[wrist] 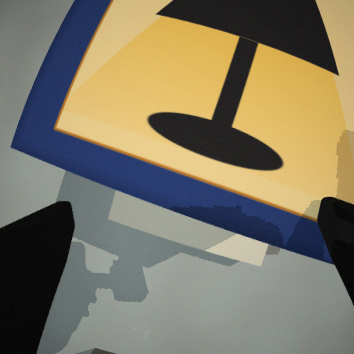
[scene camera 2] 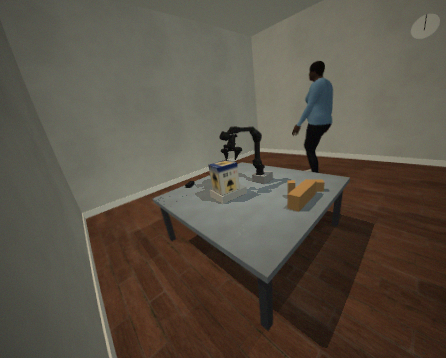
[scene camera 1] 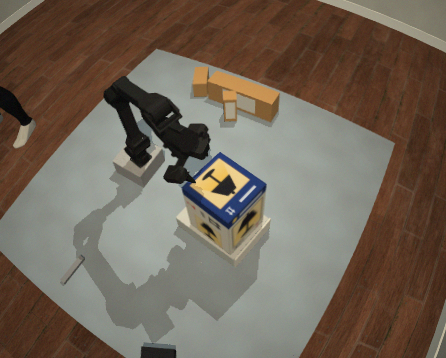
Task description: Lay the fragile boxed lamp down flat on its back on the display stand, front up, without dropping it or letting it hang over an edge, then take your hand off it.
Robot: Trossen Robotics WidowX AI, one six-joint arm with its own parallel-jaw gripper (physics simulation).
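Pixels of known places: gripper, between the fingertips: (wrist: 200,213) (scene camera 2: 230,160) (scene camera 1: 200,169); arm's base, origin of its link: (scene camera 2: 260,173) (scene camera 1: 141,158).
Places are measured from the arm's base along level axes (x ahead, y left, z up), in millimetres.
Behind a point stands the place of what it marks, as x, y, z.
The boxed lamp (scene camera 1: 225,200) {445, -23, 212} (scene camera 2: 224,181) {462, 92, 94} (wrist: 200,90) {367, 21, 212} rests on the cream display stand (scene camera 1: 254,243) {521, 23, -55} (scene camera 2: 233,196) {407, 108, -52} (wrist: 246,248) {283, -62, -15}. A blue-bordered face with a large lamp picture points up, and smaller lamp pictures show on two sides. The stand shows along the box's near sides in scene camera 1, with no overhang visible there; its far side is hidden. My gripper (scene camera 1: 202,170) {325, 7, 218} (scene camera 2: 231,158) {325, 7, 218} (wrist: 200,213) {325, 7, 218} is open and empty, pointing down above the box's edge nearest the arm. In the wrist view that blue edge runs slanting between the fingers.
A long orange box (scene camera 1: 260,100) {181, 489, 30} (scene camera 2: 301,195) {182, 569, 27} stands across the table with two smaller orange boxes (scene camera 1: 200,81) {-108, 443, 3} (scene camera 1: 229,107) {98, 394, 8} beside it. A thin grey bar (scene camera 1: 72,270) {104, -493, -65} and a dark block (scene camera 1: 158,351) {546, -477, -43} lie near table edges. A person (scene camera 2: 320,102) stands beyond the table.
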